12 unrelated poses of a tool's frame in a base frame.
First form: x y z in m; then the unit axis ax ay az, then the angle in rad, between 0 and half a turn.
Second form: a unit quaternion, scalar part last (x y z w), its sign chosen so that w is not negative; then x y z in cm. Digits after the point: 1 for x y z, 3 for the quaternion.
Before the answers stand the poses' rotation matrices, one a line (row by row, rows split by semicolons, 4 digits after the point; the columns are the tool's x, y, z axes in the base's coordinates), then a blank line. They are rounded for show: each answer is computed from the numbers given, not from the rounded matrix.
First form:
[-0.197, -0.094, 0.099, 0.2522, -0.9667, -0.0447, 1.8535]
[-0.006, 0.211, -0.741, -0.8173, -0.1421, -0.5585, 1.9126]
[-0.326, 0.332, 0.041, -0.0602, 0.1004, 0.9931, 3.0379]
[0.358, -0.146, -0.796, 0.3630, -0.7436, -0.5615, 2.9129]
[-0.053, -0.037, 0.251, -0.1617, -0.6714, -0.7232, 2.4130]
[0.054, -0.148, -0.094, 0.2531, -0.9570, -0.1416, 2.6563]
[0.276, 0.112, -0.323, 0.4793, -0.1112, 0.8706, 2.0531]
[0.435, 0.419, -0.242, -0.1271, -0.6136, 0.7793, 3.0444]
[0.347, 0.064, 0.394, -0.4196, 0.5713, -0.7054, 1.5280]
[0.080, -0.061, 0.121, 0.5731, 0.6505, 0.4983, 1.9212]
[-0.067, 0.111, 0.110, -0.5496, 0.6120, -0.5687, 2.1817]
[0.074, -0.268, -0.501, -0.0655, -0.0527, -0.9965, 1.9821]
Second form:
-0.1976 -0.2689 -0.9427; -0.3547 0.9161 -0.1869; 0.9139 0.2974 -0.2764
0.5566 0.6812 0.4755; -0.3711 -0.3082 0.8759; 0.7433 -0.6640 0.0812
-0.9874 -0.1149 -0.1089; 0.0907 -0.9745 0.2051; -0.1296 0.1927 0.9727
-0.7139 -0.4055 -0.5709; -0.6601 0.1175 0.7419; -0.2338 0.9065 -0.3516
-0.7005 0.6711 -0.2428; -0.2920 0.0410 0.9556; 0.6512 0.7402 0.1672
-0.7638 -0.3904 -0.5140; -0.5225 0.8415 0.1373; 0.3789 0.3735 -0.8468
-0.1276 -0.8493 0.5123; 0.6933 -0.4457 -0.5663; 0.7093 0.2829 0.6456
-0.9630 0.0800 -0.2572; 0.2312 -0.2440 -0.9418; -0.1381 -0.9665 0.2165
0.2113 0.4753 0.8541; -0.9342 0.3552 0.0335; -0.2875 -0.8049 0.5191
0.0980 0.0328 0.9947; 0.9689 0.2252 -0.1028; -0.2274 0.9738 -0.0097
-0.0983 -0.0634 0.9931; -0.9951 0.0158 -0.0975; -0.0095 -0.9979 -0.0647
-0.3938 0.9182 0.0431; -0.9085 -0.3959 0.1335; 0.1397 0.0135 0.9901

[0.202, -0.773, -0.036, 0.600, -19.7, -9.4, 9.9]
[-0.668, -0.116, -0.456, 0.577, -0.6, 21.1, -74.1]
[-0.060, 0.100, 0.992, 0.052, -32.6, 33.2, 4.1]
[0.361, -0.739, -0.558, 0.114, 35.8, -14.6, -79.6]
[-0.151, -0.627, -0.676, 0.356, -5.3, -3.7, 25.1]
[0.246, -0.929, -0.137, 0.240, 5.4, -14.8, -9.4]
[0.410, -0.095, 0.745, 0.518, 27.6, 11.2, -32.3]
[-0.127, -0.613, 0.778, 0.049, 43.5, 41.9, -24.2]
[-0.290, 0.395, -0.488, 0.722, 34.7, 6.4, 39.4]
[0.470, 0.533, 0.408, 0.573, 8.0, -6.1, 12.1]
[-0.488, 0.543, -0.504, 0.462, -6.7, 11.1, 11.0]
[-0.055, -0.044, -0.834, 0.548, 7.4, -26.8, -50.1]

